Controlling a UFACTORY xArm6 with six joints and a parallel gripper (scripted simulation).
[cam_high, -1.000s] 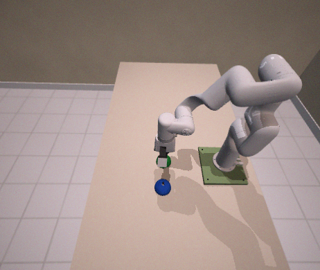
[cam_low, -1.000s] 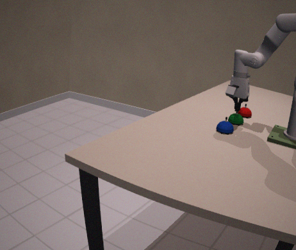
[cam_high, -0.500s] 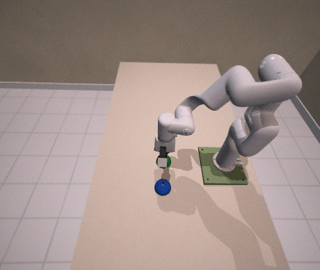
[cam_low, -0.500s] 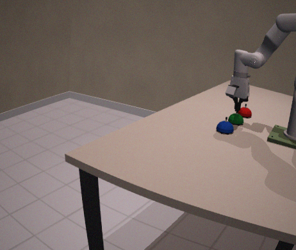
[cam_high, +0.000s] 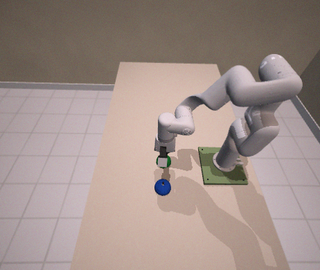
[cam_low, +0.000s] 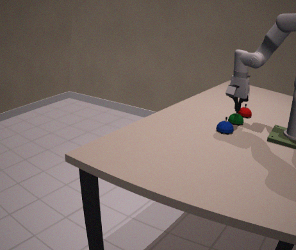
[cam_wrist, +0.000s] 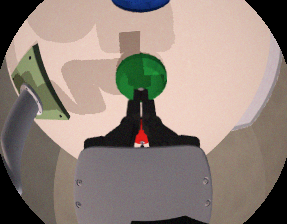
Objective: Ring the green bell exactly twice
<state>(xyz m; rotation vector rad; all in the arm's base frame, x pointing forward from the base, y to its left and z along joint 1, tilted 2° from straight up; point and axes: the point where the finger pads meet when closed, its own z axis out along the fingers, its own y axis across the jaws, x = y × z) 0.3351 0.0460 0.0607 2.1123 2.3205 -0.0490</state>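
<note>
Right now my hand is 4 cm above the green bell. Round my hand: red bell: 1 cm ahead, 15 cm to the right, 4 cm below; then blue bell: 1 cm behind, 15 cm to the left, 4 cm below.
</note>
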